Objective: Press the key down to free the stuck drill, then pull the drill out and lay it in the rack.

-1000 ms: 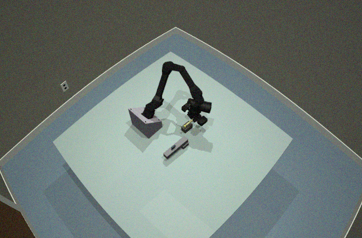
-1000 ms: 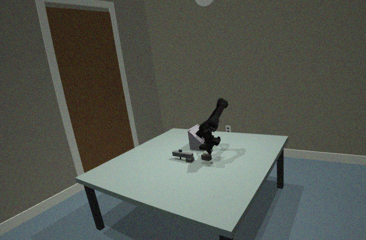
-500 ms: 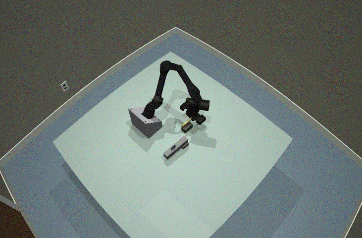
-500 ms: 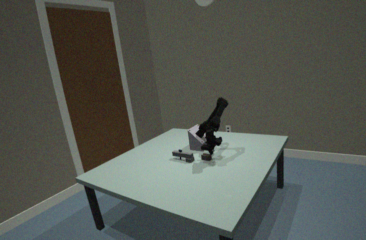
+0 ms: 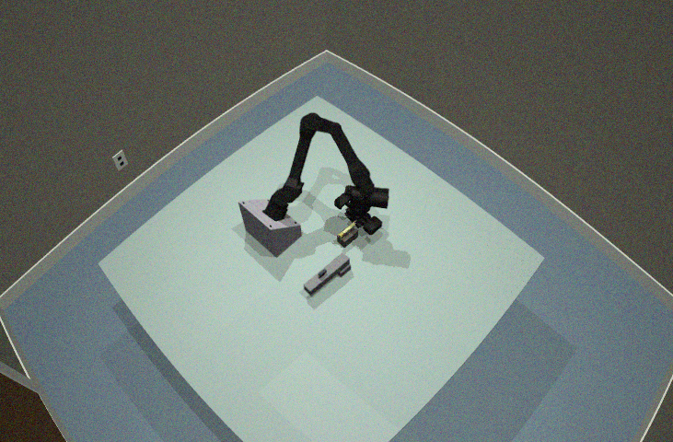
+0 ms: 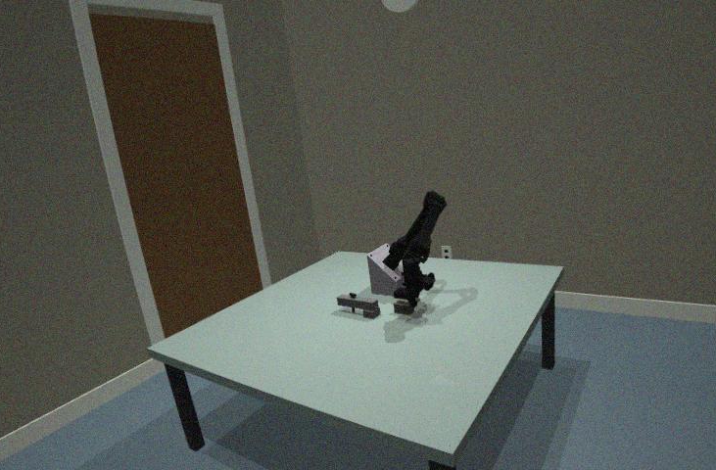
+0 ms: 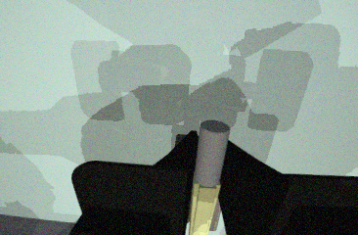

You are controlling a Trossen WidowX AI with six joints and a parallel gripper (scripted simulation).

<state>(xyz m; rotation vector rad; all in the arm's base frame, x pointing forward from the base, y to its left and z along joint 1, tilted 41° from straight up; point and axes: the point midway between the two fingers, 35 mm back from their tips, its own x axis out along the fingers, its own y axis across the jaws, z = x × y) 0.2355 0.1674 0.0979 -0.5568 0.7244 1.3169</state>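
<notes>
My gripper tip is 1 cm past the dark rack, 5 cm to the left of it and 1 cm above it. Round my gripper tip: dark key 3 cm ahead, 25 cm to the right, 2 cm above; then long grey block 4 cm ahead, 23 cm to the right, 1 cm above.
</notes>
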